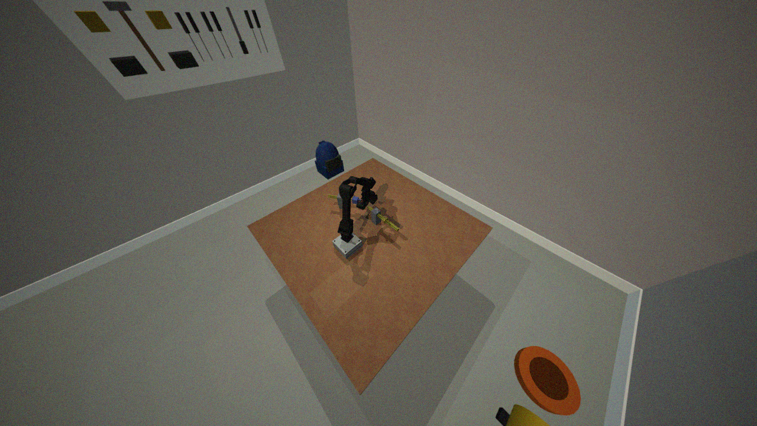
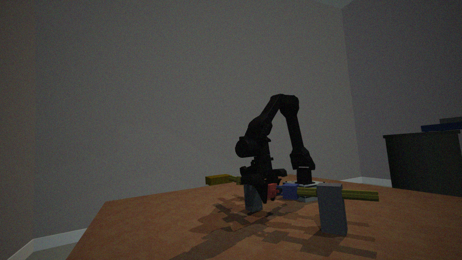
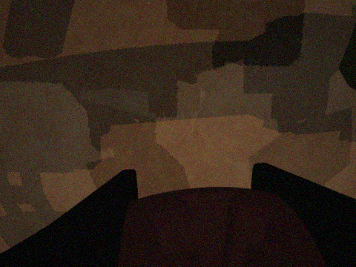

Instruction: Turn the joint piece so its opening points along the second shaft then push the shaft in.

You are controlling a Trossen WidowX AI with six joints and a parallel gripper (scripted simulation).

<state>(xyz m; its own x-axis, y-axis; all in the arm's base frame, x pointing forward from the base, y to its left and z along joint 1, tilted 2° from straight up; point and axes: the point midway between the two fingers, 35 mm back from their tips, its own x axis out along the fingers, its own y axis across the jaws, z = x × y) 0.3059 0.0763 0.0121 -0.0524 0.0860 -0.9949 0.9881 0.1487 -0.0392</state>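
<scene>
Now: the red piece 10 mm to the left of my gripper tip and 40 mm above it.
</scene>
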